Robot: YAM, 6 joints.
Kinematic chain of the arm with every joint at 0, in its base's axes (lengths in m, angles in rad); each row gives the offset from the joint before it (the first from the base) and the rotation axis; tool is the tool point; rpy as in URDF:
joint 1: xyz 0 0 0.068 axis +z
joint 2: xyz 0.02 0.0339 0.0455 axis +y
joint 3: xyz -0.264 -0.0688 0 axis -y
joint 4: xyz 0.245 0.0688 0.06 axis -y
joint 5: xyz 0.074 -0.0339 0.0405 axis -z
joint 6: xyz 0.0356 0 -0.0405 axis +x
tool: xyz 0 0 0 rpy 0 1.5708 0
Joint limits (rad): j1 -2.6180..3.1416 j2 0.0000..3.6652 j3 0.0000..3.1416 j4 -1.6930..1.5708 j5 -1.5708..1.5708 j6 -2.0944..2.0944
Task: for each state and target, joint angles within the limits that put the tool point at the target. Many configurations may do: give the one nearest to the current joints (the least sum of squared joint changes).
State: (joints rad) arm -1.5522 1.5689 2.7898 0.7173 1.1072 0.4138
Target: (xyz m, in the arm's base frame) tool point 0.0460 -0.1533 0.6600
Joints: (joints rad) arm -1.0608 1.5059 2.1884 0.8747 1.3452 0.4138
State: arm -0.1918 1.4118 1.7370 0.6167 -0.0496 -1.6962
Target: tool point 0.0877 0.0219 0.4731
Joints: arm 0.1578 0.5911 0.9146 0.4729 -0.2221 -1.6962
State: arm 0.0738 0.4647 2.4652 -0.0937 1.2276 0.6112
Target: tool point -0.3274 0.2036 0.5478
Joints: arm -0.6386 0.6030 2.5797 -0.0085 1.0975 0.6112
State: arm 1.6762 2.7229 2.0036 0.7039 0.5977 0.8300
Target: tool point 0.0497 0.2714 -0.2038
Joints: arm 1.4694 3.0095 1.1099 0.4829 0.6647 0.8300
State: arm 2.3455 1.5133 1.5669 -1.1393 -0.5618 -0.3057
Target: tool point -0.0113 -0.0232 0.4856
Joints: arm 2.3435 0.6937 1.6983 -1.3689 -0.7508 -0.3057
